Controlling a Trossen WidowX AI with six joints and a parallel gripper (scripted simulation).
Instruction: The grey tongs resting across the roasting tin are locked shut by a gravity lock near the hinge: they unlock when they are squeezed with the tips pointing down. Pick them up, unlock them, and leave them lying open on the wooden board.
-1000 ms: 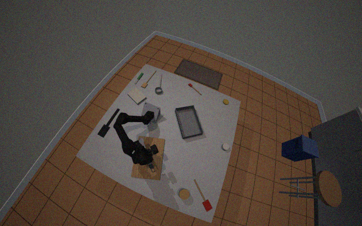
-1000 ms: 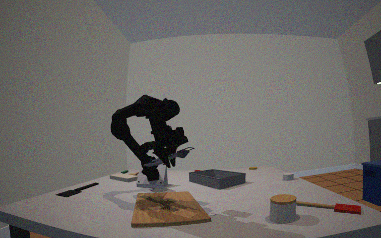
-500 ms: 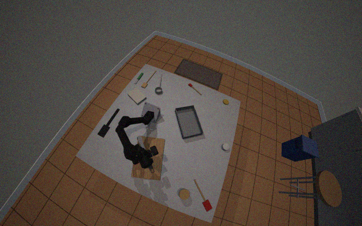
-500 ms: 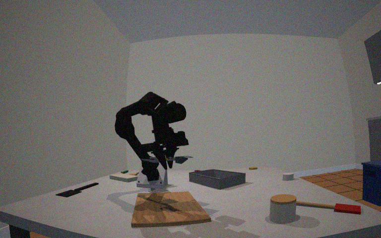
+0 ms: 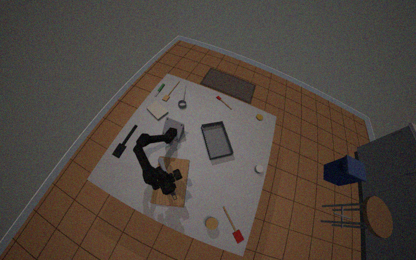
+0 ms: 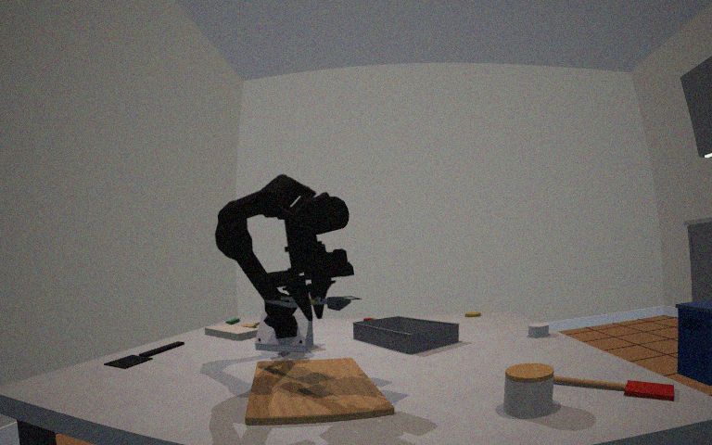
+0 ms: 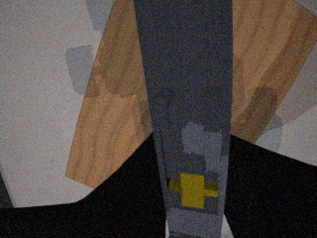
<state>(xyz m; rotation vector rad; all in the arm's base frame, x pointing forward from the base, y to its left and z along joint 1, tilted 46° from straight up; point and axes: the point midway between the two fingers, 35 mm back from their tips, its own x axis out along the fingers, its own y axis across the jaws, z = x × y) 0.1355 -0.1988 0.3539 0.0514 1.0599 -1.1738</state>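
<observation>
Now: the wooden board 2 cm behind my gripper tip, 2 cm to the left of it and 14 cm below it. From my gripper tip the other things lie so: roasting tin 24 cm ahead, 45 cm to the left, 12 cm below; black spatula 50 cm behind, 20 cm to the left, 15 cm below; yellow lock 1 cm behind, 4 cm above.
</observation>
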